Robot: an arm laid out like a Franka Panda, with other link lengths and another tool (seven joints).
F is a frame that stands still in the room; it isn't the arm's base.
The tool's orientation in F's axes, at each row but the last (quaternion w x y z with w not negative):
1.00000, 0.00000, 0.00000, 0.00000
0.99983, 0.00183, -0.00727, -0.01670
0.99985, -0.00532, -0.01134, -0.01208
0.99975, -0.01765, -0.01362, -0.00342
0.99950, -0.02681, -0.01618, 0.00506
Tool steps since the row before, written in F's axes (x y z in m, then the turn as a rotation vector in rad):
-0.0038, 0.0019, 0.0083, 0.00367, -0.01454, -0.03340
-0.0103, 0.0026, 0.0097, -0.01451, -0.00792, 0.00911
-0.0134, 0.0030, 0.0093, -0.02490, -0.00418, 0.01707
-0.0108, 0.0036, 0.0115, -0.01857, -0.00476, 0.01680
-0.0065, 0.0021, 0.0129, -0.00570, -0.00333, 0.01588
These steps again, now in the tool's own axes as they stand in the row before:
-0.0038, 0.0019, 0.0083, 0.00367, -0.01454, -0.03340
-0.0102, 0.0023, 0.0098, -0.01410, -0.00836, 0.00935
-0.0133, 0.0026, 0.0096, -0.02440, -0.00496, 0.01758
-0.0105, 0.0031, 0.0119, -0.01807, -0.00548, 0.01712
-0.0061, 0.0015, 0.0132, -0.00522, -0.00413, 0.01586

